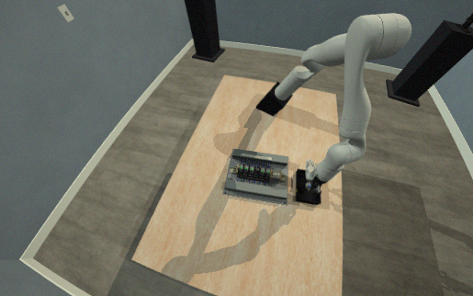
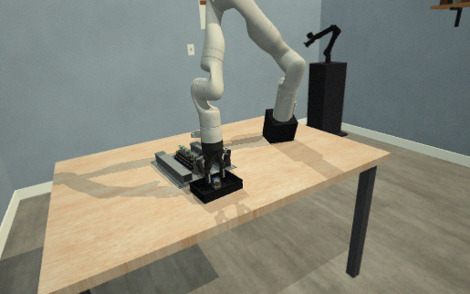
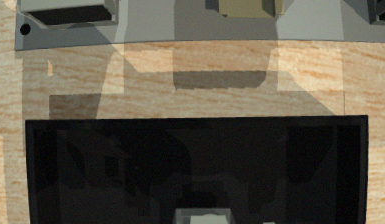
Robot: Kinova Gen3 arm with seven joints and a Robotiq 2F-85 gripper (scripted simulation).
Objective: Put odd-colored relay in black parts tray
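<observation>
My gripper is now 4 cm above the black parts tray. Also, from my hand: grey relay panel 26 cm to the right, 3 cm below, 3 cm ahead.
</observation>
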